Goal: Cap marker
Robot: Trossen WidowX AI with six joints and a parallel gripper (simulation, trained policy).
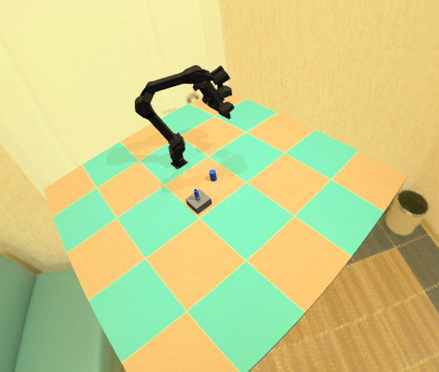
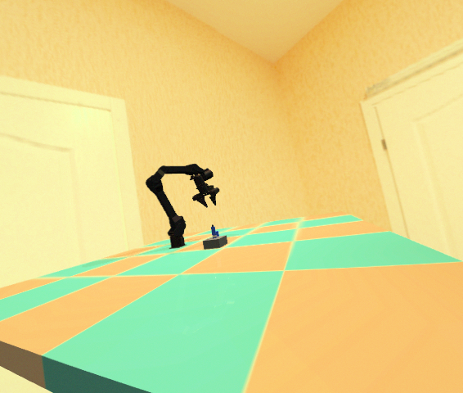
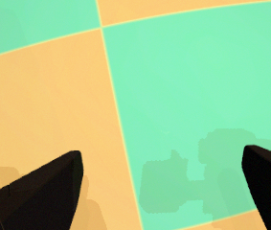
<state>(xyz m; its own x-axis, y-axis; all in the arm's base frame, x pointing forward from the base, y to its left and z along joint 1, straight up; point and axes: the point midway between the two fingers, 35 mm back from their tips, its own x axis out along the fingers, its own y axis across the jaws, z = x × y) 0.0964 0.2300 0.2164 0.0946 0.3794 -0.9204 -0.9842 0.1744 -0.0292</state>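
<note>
My gripper tip is 200 mm to the left of the blue cap, 160 mm above it and 110 mm short of it. Round my gripper tip: dark grey holder block 330 mm to the right, 180 mm ahead, 170 mm below.
</note>
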